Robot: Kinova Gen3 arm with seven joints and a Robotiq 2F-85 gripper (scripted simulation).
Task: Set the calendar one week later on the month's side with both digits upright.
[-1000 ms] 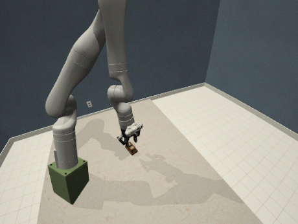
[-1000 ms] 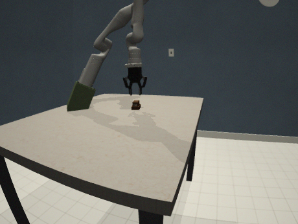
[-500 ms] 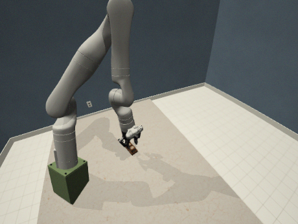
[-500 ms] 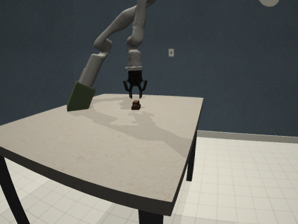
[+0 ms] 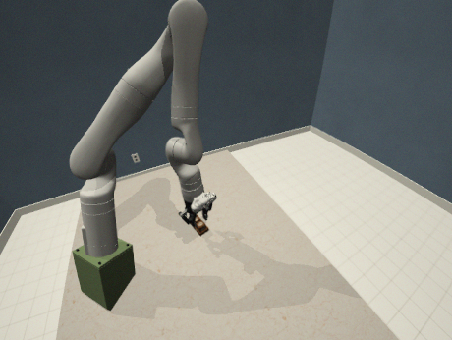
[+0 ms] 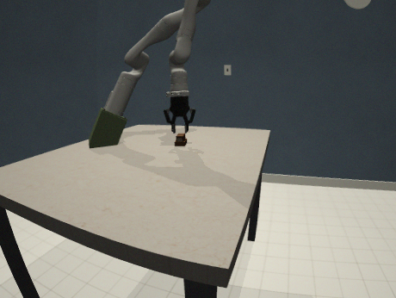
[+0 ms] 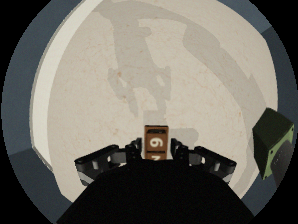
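The brown digit cube lies 4 cm below my hand. The rest, counted from my hand: brown calendar tray 6 cm below, 2 cm to the left, 1 cm behind.
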